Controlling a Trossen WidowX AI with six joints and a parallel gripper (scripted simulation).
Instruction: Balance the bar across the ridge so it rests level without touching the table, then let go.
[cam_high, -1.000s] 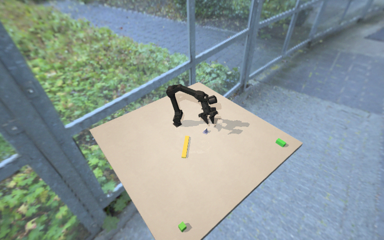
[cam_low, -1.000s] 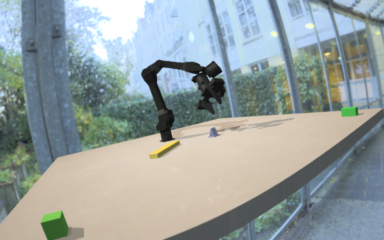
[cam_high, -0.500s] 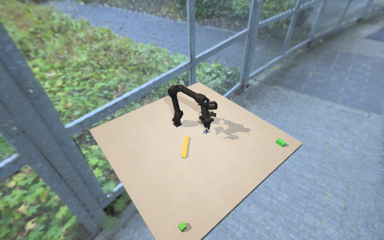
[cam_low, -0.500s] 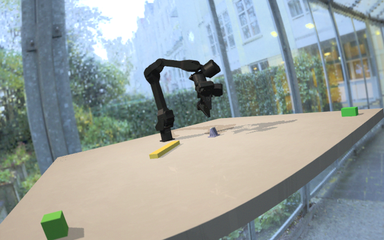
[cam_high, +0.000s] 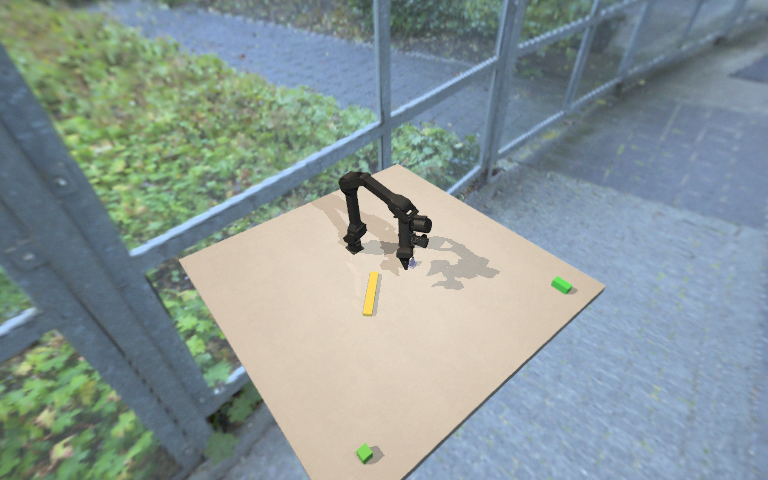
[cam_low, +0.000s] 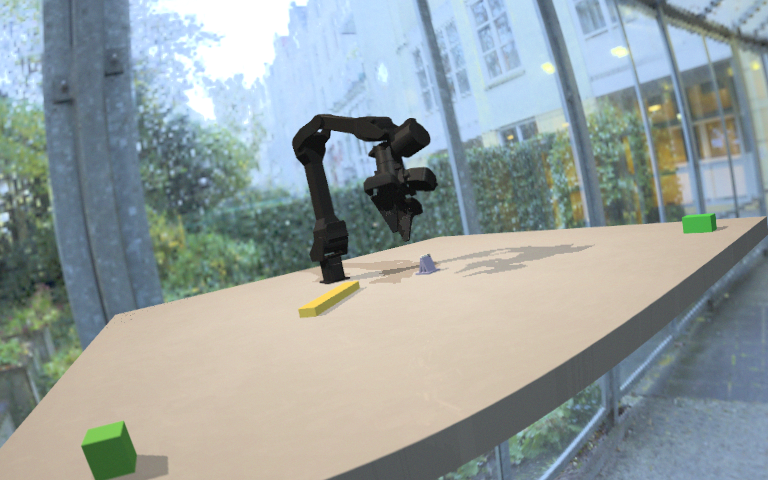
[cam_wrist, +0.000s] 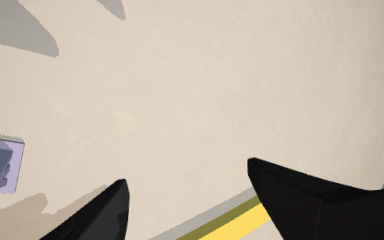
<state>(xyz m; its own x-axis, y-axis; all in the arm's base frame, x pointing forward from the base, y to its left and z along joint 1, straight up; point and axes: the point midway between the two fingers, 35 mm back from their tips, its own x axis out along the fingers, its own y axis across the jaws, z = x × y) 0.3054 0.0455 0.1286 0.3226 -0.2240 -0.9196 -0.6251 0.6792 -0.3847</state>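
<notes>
My gripper tip is 5 cm past the yellow bar, 15 cm to the left of it and 9 cm above it. The rest, counted from my gripper tip: green cube: 42 cm ahead, 54 cm to the right, 8 cm below.
</notes>
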